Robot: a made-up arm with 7 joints.
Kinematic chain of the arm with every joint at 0, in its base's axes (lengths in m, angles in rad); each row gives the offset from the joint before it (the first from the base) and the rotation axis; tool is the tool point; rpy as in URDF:
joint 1: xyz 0 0 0 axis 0.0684 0.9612 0.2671
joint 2: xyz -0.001 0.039 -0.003 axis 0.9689 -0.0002 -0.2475
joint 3: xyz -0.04 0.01 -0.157 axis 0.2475 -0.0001 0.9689
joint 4: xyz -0.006 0 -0.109 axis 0.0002 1 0
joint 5: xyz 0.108 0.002 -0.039 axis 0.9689 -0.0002 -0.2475
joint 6: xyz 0.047 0 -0.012 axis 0.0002 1 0
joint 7: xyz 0.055 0 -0.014 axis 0.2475 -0.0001 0.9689
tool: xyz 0 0 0 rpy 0 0.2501 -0.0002
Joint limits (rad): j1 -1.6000..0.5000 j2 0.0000..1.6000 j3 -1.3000..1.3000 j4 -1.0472..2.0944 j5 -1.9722..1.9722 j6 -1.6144..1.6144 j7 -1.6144..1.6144
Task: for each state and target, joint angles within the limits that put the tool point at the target. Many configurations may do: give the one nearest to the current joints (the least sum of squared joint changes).
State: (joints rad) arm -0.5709 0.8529 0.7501 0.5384 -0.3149 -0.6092 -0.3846
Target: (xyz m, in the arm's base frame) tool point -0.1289 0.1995 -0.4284
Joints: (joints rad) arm 0.2195 0.1043 0.7845 1.0779 -0.3390 -0.4722 -0.3846
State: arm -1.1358 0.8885 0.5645 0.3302 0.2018 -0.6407 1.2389
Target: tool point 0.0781 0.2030 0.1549
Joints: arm -1.2346 1.1083 0.8994 -0.5229 0.1034 -0.8452 1.2389
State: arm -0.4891 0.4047 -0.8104 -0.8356 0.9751 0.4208 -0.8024
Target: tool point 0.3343 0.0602 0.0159
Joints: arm -1.0630 0.7143 -0.3794 -0.3267 0.9493 0.5229 -0.8024
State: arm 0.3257 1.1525 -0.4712 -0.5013 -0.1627 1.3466 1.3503
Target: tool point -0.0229 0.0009 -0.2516
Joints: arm 0.3274 0.4761 -0.8536 -0.8308 -0.2835 1.2178 1.3503
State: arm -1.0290 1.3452 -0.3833 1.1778 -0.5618 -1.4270 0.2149
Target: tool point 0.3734 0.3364 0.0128
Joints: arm -1.3436 1.0379 -0.4075 1.3719 -0.5710 -0.8719 0.2149
